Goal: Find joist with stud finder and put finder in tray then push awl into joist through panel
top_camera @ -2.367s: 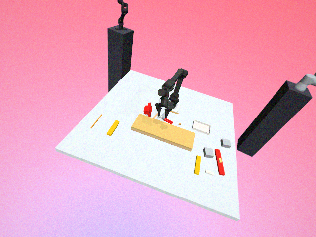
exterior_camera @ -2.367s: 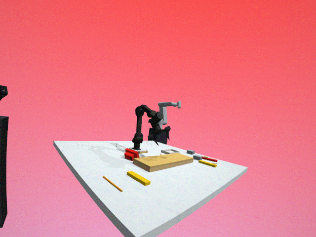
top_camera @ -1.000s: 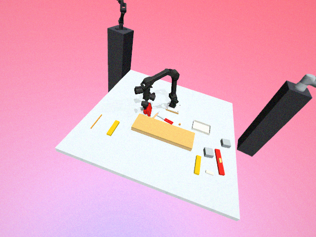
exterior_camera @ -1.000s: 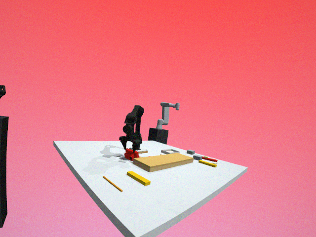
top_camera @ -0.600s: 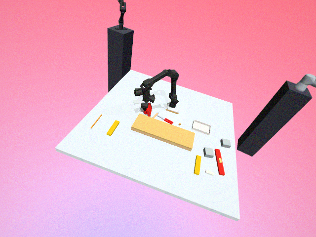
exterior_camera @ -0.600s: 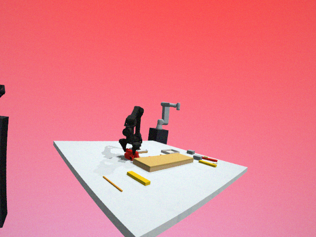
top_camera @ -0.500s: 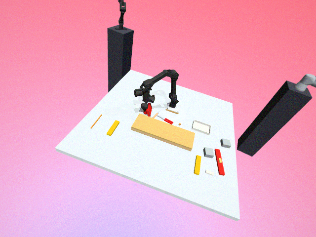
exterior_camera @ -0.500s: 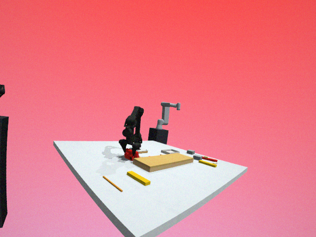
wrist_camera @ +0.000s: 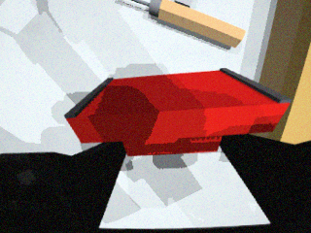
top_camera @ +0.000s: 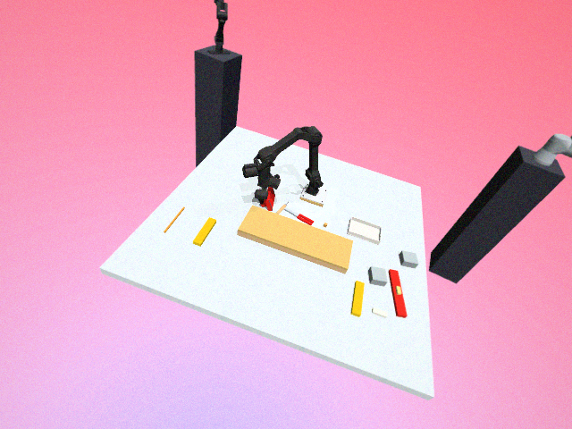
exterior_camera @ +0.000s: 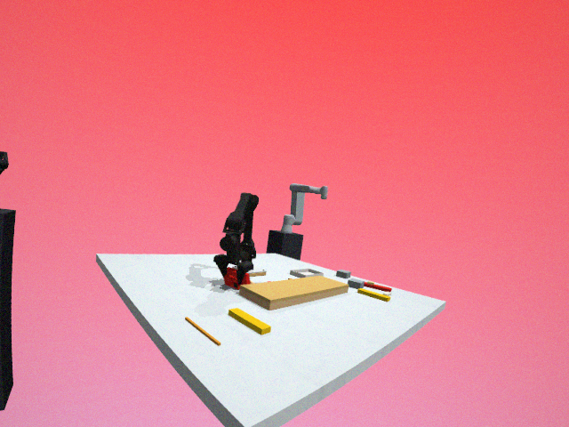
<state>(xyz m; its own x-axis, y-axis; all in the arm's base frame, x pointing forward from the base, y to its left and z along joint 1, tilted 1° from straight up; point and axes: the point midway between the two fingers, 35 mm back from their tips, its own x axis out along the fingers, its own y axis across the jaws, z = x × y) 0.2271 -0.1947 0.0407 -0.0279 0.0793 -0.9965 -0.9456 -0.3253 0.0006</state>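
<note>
The awl lies 30 mm behind my gripper tip, 110 mm to the left of it and 20 mm below it. The rest, counted from my gripper tip: orange pencil: 360 mm ahead, 270 mm to the right, 20 mm below; then red-handled tool: 10 mm behind, 200 mm to the left, 20 mm below; then red stud finder: 10 mm ahead, 10 mm to the left.
</note>
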